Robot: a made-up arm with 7 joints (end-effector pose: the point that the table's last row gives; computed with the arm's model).
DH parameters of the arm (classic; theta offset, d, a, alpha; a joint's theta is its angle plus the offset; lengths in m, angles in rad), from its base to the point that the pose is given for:
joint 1: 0 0.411 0 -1.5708
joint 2: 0 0 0 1.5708
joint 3: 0 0.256 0.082 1.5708
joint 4: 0 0 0.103 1.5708
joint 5: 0 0.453 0 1.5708
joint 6: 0 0 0.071 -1.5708
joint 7: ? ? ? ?
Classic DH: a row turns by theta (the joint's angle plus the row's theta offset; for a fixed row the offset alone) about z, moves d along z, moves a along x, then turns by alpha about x.
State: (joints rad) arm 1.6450 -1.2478 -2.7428 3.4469 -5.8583 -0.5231 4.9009
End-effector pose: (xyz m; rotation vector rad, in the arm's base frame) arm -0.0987 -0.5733 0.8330 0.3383 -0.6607 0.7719
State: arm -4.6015 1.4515 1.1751 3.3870 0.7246 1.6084 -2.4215
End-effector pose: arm -0.0353 0.7379 0.5867 0.6603 -1.0925 -0.9461
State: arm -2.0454 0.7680 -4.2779 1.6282 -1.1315 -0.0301 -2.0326
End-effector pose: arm 0.4427 -0.2981 0.9359 0.5207 1.0987 0.4596
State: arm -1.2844 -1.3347 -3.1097 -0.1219 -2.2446 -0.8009 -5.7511
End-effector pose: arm -0.0337 -0.2094 0.3097 -0.2074 -1.5609 2.3049
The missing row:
joint 7: 0 0.091 0 0
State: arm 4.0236 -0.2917 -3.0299 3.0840 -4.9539 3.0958 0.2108
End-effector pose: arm 0.0629 0.1936 1.0074 -1.4875 -2.6087 0.5021
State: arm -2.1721 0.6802 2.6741 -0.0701 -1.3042 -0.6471 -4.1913
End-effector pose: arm 0.1635 0.2644 0.3601 -1.9847 0.1092 -0.0034
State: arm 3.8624 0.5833 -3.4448 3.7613 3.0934 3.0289 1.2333
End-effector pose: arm -0.4133 -0.2457 0.6394 1.0171 2.0774 1.1759
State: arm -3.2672 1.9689 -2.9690 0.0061 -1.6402 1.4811 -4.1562
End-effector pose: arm 0.1664 -0.0709 0.7072 0.3892 -1.5788 1.9615
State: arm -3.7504 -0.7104 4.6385 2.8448 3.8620 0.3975 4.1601
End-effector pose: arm 0.5317 -0.1618 1.0368 0.3451 0.9169 -0.5191
